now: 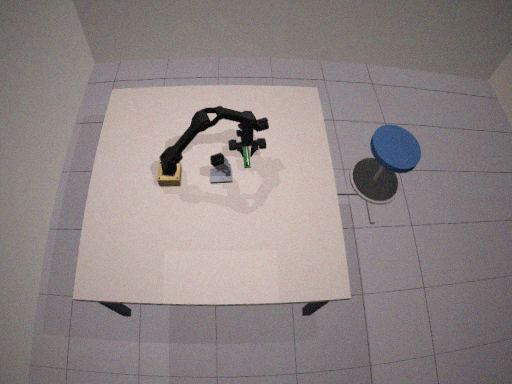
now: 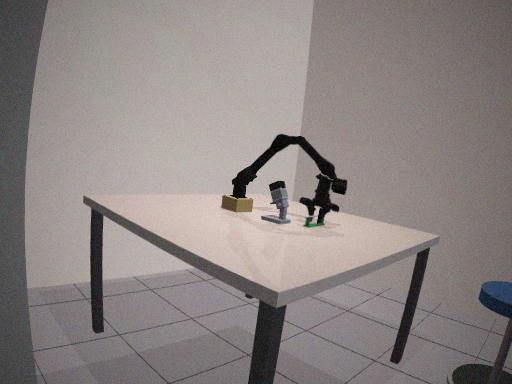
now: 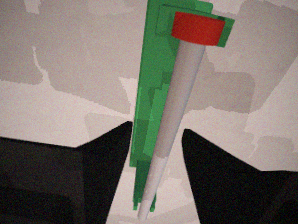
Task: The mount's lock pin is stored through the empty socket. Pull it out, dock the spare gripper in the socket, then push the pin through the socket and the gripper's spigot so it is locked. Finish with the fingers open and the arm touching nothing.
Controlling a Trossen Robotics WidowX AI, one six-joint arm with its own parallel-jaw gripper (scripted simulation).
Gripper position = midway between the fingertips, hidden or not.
In view: my gripper (image 3: 157, 131) and a lock pin (image 3: 195, 32).
